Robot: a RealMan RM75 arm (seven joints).
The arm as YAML. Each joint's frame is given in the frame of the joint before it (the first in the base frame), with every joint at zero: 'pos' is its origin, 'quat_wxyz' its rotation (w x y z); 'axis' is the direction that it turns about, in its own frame. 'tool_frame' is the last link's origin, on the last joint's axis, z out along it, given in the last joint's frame.
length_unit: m
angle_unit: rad
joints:
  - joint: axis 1
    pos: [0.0, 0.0, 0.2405]
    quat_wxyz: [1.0, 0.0, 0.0, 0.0]
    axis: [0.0, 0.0, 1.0]
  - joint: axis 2
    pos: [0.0, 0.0, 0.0]
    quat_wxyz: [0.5, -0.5, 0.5, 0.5]
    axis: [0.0, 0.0, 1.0]
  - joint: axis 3
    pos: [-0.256, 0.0, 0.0]
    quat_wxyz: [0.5, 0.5, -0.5, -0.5]
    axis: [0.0, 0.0, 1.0]
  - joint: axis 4
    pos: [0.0, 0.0, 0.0]
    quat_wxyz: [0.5, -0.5, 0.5, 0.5]
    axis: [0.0, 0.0, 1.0]
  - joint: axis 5
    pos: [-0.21, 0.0, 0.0]
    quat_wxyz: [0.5, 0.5, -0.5, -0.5]
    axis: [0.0, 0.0, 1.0]
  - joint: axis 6
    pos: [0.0, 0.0, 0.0]
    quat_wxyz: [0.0, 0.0, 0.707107, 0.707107]
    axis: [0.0, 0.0, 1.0]
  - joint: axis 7
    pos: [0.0, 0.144, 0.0]
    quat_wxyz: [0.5, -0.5, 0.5, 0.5]
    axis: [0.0, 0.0, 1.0]
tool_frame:
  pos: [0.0, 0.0, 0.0]
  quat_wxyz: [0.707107, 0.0, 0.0, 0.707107]
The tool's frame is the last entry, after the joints.
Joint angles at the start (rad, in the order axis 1, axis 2, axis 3, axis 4, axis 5, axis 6, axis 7): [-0.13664 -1.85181 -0.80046 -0.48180 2.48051 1.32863 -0.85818]
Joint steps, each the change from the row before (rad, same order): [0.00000 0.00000 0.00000 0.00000 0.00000 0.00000 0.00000]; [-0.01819 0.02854 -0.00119 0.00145 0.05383 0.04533 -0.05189]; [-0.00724 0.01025 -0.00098 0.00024 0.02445 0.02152 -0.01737]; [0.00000 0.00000 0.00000 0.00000 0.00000 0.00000 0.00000]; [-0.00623 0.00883 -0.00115 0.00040 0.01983 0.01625 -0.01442]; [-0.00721 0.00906 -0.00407 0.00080 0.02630 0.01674 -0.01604]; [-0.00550 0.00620 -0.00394 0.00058 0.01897 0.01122 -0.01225]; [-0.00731 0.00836 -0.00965 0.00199 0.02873 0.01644 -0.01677]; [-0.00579 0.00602 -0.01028 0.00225 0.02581 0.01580 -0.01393]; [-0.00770 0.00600 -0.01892 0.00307 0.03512 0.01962 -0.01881]
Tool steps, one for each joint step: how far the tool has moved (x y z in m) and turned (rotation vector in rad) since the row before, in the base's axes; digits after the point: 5 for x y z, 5 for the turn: [0.00000 0.00000 0.00000 0.00000 0.00000 0.00000]; [0.00778 0.00356 0.00832 -0.02915 -0.00736 -0.07949]; [0.00393 0.00094 0.00274 -0.01241 -0.00095 -0.03614]; [0.00000 0.00000 0.00000 0.00000 0.00000 0.00000]; [0.00295 0.00085 0.00235 -0.01107 -0.00012 -0.02815]; [0.00337 0.00101 0.00224 -0.01418 0.00133 -0.03146]; [0.00241 0.00088 0.00159 -0.01047 0.00022 -0.02172]; [0.00309 0.00119 0.00272 -0.01259 0.00133 -0.02974]; [0.00274 0.00074 0.00225 -0.00981 0.00047 -0.02605]; [0.00367 0.00136 0.00303 -0.01049 -0.00136 -0.03225]
